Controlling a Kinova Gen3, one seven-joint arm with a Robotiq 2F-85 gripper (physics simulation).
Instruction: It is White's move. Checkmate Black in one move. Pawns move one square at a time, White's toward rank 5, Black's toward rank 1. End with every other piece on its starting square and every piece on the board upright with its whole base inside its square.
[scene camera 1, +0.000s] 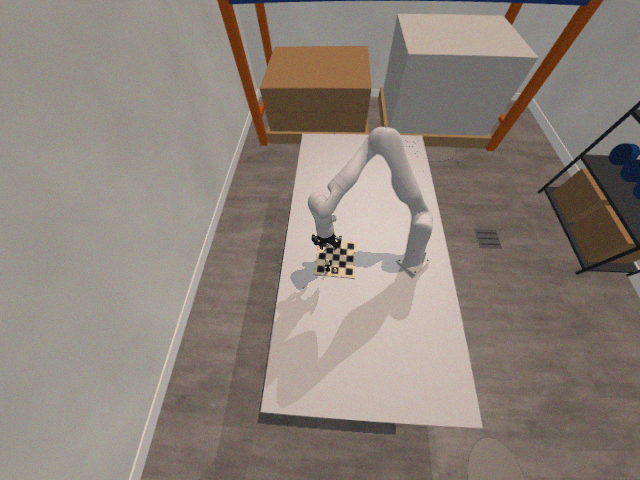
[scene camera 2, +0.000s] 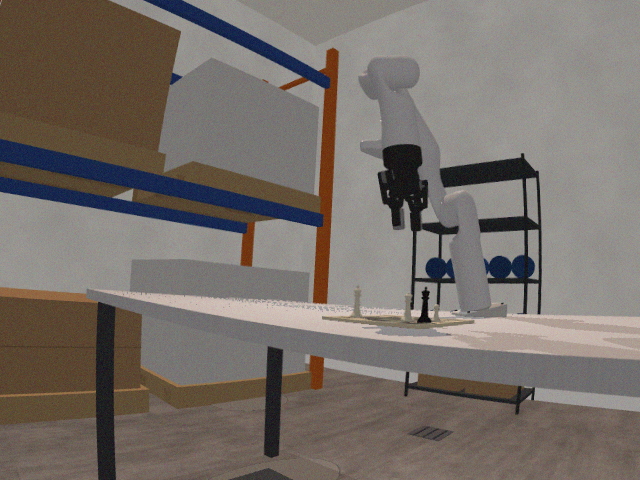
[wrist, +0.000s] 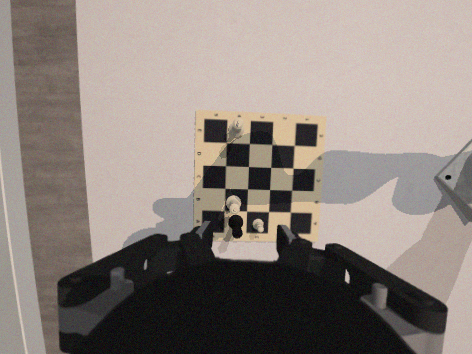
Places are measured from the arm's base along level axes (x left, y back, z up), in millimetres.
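Pixels of known places: gripper, between the fingertips: (scene camera 1: 328, 248) (scene camera 2: 408, 230) (wrist: 244, 234); arm's base, origin of its link: (scene camera 1: 413, 259) (scene camera 2: 476, 308).
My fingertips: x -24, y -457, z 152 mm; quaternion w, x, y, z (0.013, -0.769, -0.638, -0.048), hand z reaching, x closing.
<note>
Ahead of a thing's pixels: the offset from my fingertips to its middle. Level surfaces: height alone.
The small chessboard @(dz -170, dx -26, dy +44 mm) (scene camera 1: 354, 260) (scene camera 2: 462, 322) (wrist: 198, 165) lies on the table. The tall white king @(dz -135, dx -112, dy +17 mm) (scene camera 2: 357, 302) (wrist: 238, 125) stands upright on E4. A white piece that looks like the queen @(dz -140, dx +8, dy -5 mm) (scene camera 2: 408, 308) (wrist: 233, 203) stands upright on B4. The black king @(dz -135, dx +42, dy -7 mm) (scene camera 1: 327, 268) (scene camera 2: 425, 305) (wrist: 236, 225) stands upright on A4, directly beside it. The white pawn @(dz -151, dx +51, dy +31 mm) (scene camera 1: 334, 270) (scene camera 2: 436, 313) (wrist: 258, 225) is upright on A3. My gripper (scene camera 2: 406, 227) (wrist: 244, 234) is open and empty, pointing down high above the board and pieces. It partly hides the board in scene camera 1.
The arm's base (scene camera 1: 413, 264) (scene camera 2: 480, 311) is bolted to the white table @(dz -173 mm) (scene camera 1: 382, 361) (scene camera 2: 542, 346), to the board's right in scene camera 1. The table's left edge runs near the board. Large boxes (scene camera 1: 315, 93) (scene camera 1: 460, 87) stand beyond the table's far end.
</note>
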